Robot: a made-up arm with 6 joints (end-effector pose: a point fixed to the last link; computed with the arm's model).
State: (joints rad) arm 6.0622 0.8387 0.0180 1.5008 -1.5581 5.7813
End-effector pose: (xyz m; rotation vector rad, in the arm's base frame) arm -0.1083 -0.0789 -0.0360 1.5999 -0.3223 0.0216
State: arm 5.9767 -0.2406 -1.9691 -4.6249 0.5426 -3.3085
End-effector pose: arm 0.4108 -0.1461 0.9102 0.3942 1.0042 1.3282
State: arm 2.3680 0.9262 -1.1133 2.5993 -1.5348 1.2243
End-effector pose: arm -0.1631 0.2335 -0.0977 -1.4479 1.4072 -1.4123
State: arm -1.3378 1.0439 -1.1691 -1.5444 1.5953 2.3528
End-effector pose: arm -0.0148 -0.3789 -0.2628 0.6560 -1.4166 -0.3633
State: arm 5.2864 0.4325 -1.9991 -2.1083 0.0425 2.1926
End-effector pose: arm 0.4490 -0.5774 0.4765 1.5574 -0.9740 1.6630
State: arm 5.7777 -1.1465 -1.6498 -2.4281 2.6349 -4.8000
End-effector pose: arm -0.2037 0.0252 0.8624 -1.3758 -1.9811 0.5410
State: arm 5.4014 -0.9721 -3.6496 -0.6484 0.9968 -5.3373
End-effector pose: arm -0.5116 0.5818 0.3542 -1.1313 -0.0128 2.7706
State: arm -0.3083 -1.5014 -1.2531 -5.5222 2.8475 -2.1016
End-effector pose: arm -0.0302 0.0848 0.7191 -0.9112 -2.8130 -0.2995
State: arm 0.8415 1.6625 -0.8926 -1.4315 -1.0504 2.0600
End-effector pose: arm -0.1379 0.0325 -0.2560 -2.4000 0.2772 1.4282
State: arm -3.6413 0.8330 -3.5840 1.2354 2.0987 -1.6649
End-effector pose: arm -0.3154 0.0368 0.8665 1.9446 -0.9966 -0.1283
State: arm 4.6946 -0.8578 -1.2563 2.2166 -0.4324 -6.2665
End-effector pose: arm -0.0964 -0.3461 0.7323 0.9615 1.4458 -2.1978
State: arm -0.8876 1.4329 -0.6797 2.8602 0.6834 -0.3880
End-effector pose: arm -0.1026 0.1272 -0.3129 0.4395 3.0417 0.2925
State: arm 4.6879 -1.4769 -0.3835 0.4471 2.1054 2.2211
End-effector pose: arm 0.0464 -0.3280 0.4532 0.6772 2.6982 0.5035
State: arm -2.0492 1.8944 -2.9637 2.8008 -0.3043 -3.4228
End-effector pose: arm -0.3482 -0.5954 -0.1128 1.7389 -1.5928 0.1183
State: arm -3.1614 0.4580 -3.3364 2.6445 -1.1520 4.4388
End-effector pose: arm -0.2305 0.0633 0.8675 -1.0356 -0.9570 0.5756
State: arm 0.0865 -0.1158 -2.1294 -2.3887 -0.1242 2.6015
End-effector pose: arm 0.4469 0.1006 0.8524 -1.3645 -0.0238 -2.4926
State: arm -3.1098 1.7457 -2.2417 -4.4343 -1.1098 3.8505
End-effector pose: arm -0.4863 0.1042 -0.2122 -0.4274 2.5809 1.4797
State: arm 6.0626 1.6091 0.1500 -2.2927 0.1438 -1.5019
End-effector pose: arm -0.4227 0.1434 0.2475 0.4144 -1.4525 -0.6303
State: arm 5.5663 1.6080 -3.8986 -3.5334 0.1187 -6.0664
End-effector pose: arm 0.4486 -0.4244 0.6574 0.1626 0.7480 -0.8304
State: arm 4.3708 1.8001 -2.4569 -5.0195 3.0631 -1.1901
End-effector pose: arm -0.0912 -0.5010 -0.1089 -0.7192 -0.1197 -1.1984
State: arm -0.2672 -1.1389 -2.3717 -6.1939 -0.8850 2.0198
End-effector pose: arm -0.5508 0.1390 0.7513 0.5755 -1.2015 -1.1012
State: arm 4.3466 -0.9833 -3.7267 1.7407 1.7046 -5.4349
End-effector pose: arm 0.3567 0.6294 0.2446 1.9409 0.2359 1.3412
